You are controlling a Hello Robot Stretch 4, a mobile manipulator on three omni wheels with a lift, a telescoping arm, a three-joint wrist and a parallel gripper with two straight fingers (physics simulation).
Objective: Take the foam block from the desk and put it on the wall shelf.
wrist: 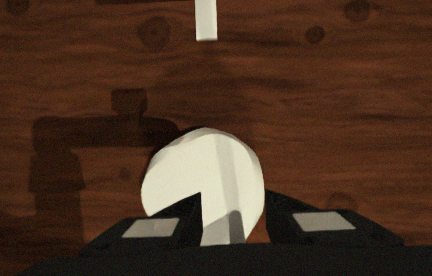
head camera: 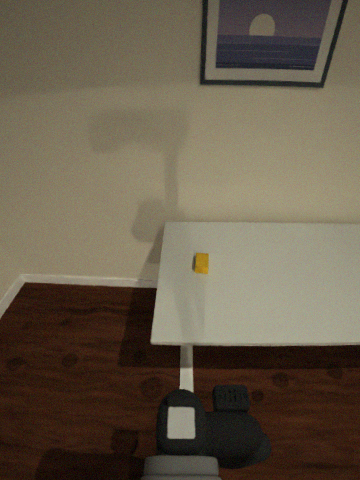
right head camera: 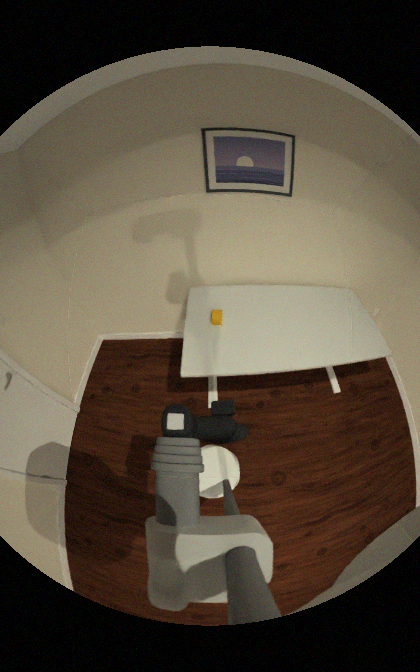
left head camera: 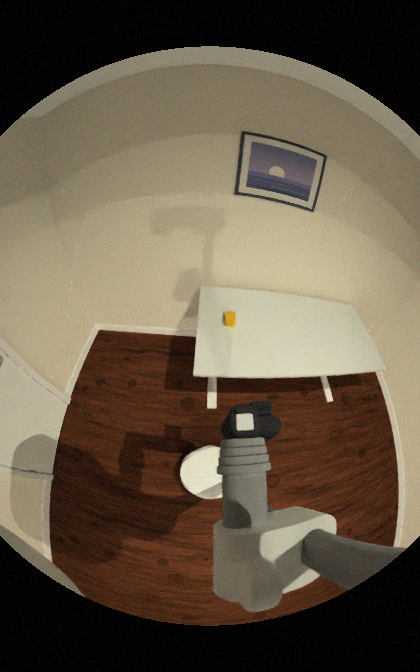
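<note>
The yellow foam block (head camera: pixel 202 263) (left head camera: pixel 230 319) (right head camera: pixel 217 317) lies on the white desk (head camera: pixel 280 300) (left head camera: pixel 290 350) (right head camera: pixel 280 345), near its left end and towards the wall. My gripper (wrist: pixel 233 210) is open in the wrist view, with its two fingers apart and nothing between them. It points down at the floor, in front of the desk and well short of the block. In the head views the wrist hides the fingers. The wall shelf does not show in any of the views.
A framed sunset picture (head camera: pixel 203 45) (left head camera: pixel 239 165) (right head camera: pixel 205 160) hangs on the wall above the desk. The round white base part (left head camera: pixel 200 472) (right head camera: pixel 220 470) (wrist: pixel 190 172) is on the floor below the arm. A white desk leg (head camera: pixel 186 367) (wrist: pixel 206 20) stands under the desk's left end.
</note>
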